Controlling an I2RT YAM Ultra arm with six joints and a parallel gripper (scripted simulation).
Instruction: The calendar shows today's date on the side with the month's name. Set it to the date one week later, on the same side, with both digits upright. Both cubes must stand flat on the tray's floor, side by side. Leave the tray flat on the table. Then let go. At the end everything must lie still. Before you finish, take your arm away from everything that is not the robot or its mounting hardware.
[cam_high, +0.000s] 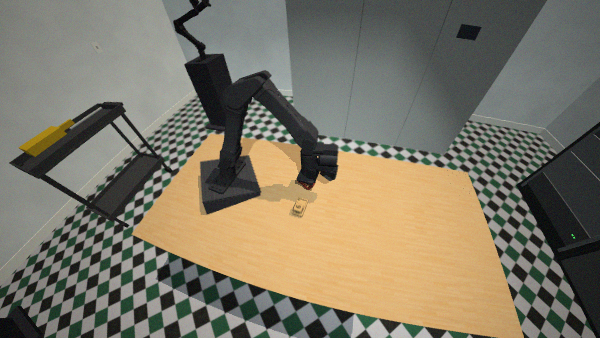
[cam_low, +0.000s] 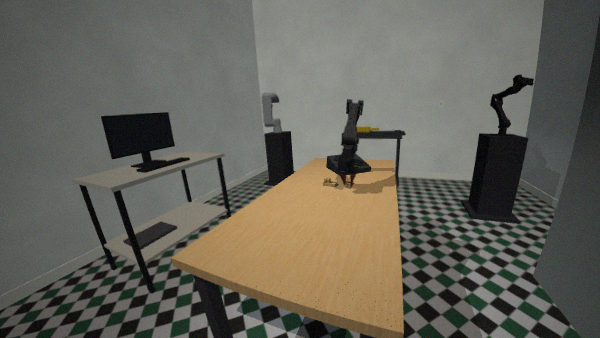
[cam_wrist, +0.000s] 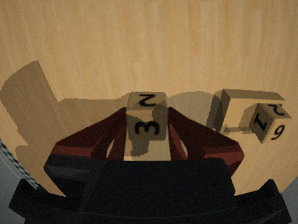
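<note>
The wooden cube is 120 mm to the right of my hand, 10 mm behind it and 10 mm above it. From my hand the other things lie so: wooden tray (110 mm to the right, 10 mm below, 10 mm behind).
</note>
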